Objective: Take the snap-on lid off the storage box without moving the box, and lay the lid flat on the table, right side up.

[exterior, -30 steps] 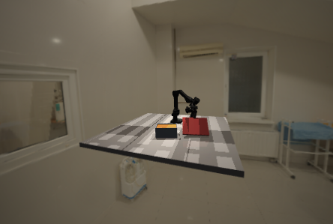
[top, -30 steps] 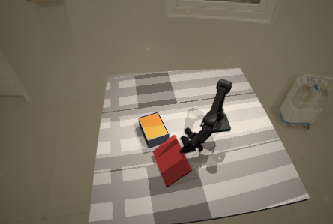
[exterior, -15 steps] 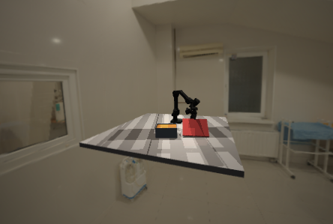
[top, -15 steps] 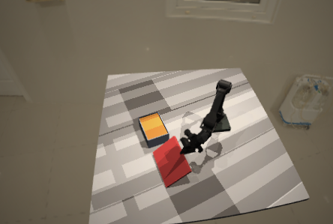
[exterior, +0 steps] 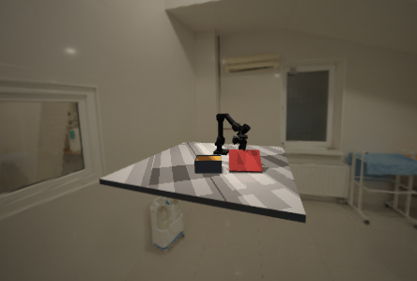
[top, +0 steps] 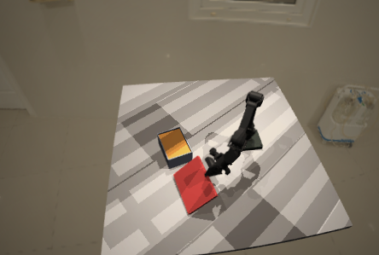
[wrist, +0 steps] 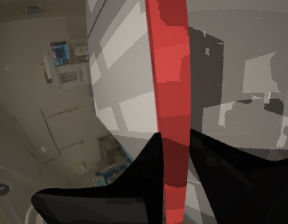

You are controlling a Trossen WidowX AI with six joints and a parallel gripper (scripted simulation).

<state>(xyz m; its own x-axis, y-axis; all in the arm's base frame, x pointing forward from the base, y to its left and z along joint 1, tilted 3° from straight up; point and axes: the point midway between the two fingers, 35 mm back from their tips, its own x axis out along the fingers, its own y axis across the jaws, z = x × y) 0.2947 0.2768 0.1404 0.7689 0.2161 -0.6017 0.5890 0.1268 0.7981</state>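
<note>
My gripper tip is 6 cm short of the lid, 1 cm to the right of it and 5 cm above it. From my gripper tip the other things lie so: storage box 13 cm ahead, 26 cm to the right, 8 cm below.
</note>
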